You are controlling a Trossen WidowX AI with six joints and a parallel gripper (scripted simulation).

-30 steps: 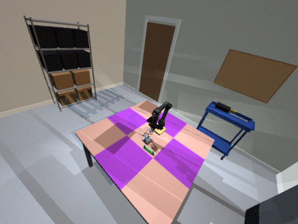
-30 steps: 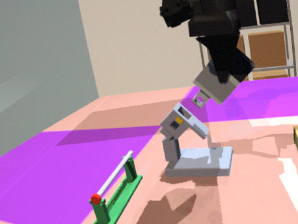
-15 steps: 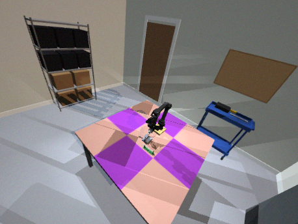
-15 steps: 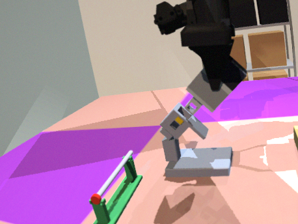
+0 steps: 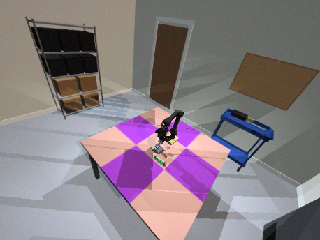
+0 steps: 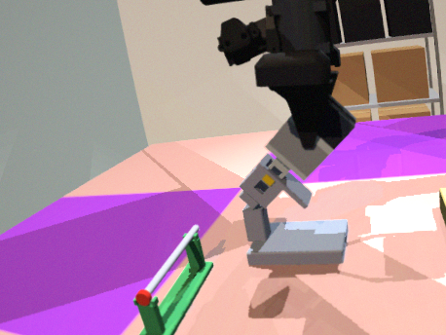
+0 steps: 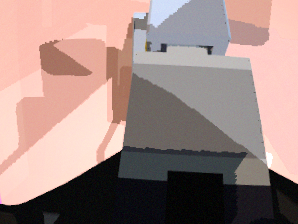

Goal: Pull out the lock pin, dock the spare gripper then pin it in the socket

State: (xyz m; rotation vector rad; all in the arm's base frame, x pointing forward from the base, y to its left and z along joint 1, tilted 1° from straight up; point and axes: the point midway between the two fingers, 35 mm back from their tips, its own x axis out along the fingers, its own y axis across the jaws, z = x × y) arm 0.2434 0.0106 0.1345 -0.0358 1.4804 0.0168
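The green cradle lies 13 cm ahead of my gripper tip, 12 cm to the left of it and 10 cm below it. From my gripper tip the other things lie so: spare gripper: 1 cm ahead; then mount: 7 cm below, 5 cm ahead.
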